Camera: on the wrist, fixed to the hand. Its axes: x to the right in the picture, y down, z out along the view.
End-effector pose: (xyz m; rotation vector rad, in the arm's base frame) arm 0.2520 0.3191 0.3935 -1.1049 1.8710 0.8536
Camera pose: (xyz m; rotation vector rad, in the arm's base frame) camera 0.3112 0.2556 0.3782 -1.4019 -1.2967 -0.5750
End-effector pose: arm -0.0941 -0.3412 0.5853 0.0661 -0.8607 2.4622
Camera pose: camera -0.0666 -0.2619 0.6120 1.2714 -0.1191 -0.5884
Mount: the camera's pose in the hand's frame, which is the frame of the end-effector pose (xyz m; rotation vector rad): 0.0188 -0.0810 -0.0291 0.0025 0.9669 2.9599
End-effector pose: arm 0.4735 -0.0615 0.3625 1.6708 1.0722 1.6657
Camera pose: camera 0.4305 -0.0071 0.3082 -0.4335 1.1089 -1.0193
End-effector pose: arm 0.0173 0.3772 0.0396 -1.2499 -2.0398 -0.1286
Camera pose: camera -0.0376 0.3360 0.0949 -1.9773 1.4974 0.5189
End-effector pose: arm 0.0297 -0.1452 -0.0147 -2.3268 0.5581 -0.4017
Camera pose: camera 0.0559 -0.1173 0.0646 0.7175 2.8771 0.1535
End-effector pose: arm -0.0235 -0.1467 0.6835 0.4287 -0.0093 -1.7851
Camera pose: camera -0.0945 -0.1368 0.6324 0.5237 0.0255 1.3675
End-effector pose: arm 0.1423 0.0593 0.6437 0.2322 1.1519 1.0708
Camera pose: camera 0.1642 0.0220 0.5670 -0.7956 -0.2910 -1.6275
